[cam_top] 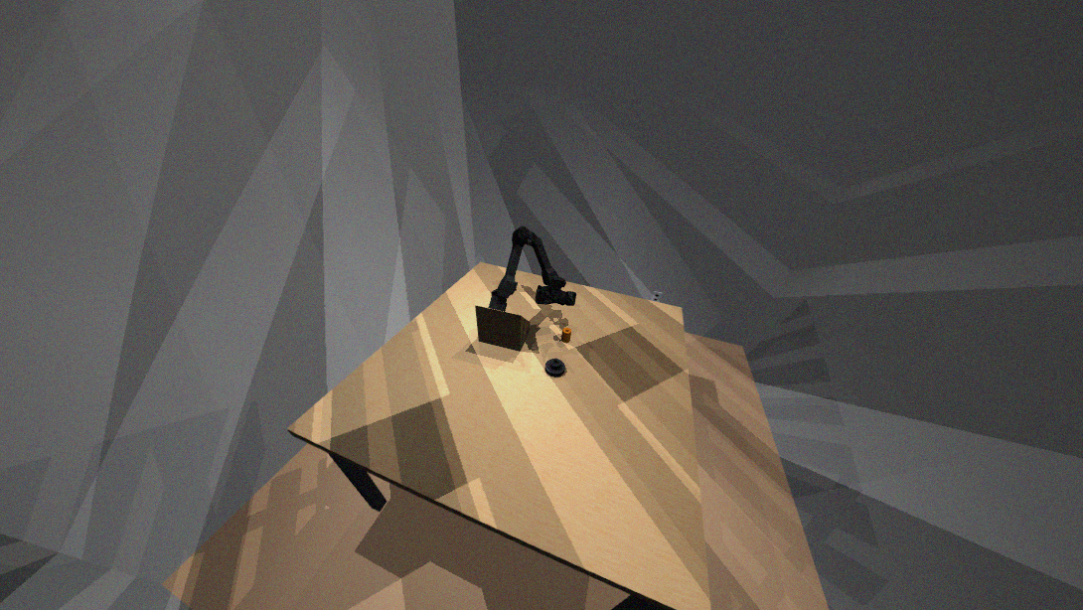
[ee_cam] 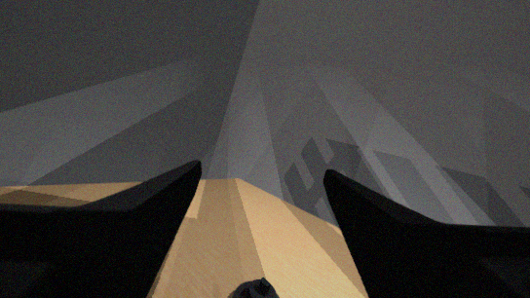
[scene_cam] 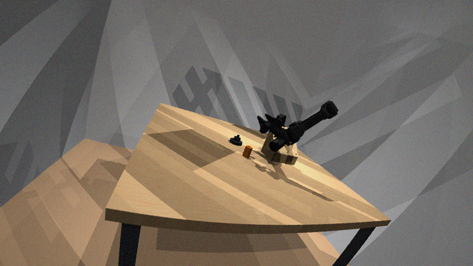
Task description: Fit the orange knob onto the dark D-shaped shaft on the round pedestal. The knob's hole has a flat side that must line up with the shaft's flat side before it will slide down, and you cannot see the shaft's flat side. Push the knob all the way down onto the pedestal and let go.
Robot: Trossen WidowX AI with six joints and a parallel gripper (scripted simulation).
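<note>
Right now my gripper tip is 21 cm above the orange knob, 4 cm to the right of it and 3 cm short of it. The rest, counted from my gripper tip: dark round pedestal (21 cm below, 15 cm to the right).
</note>
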